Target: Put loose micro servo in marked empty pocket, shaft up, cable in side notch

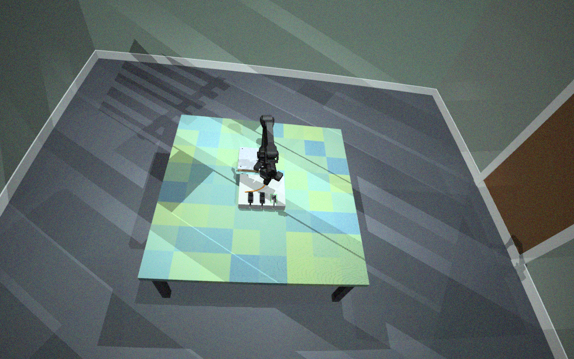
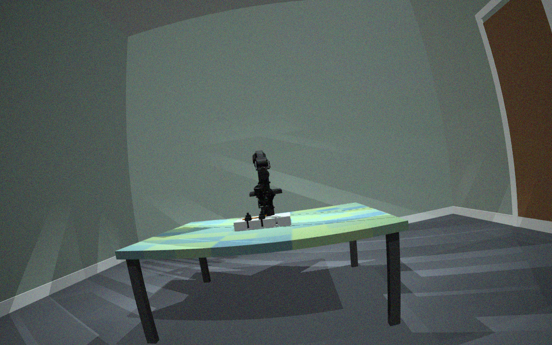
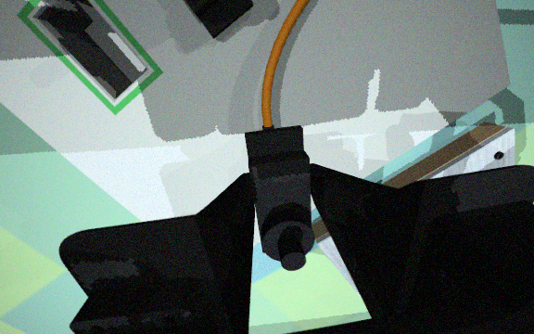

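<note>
My gripper tip is 7 cm above the white deck, 2 cm to the left of it and 2 cm short of it.
</note>
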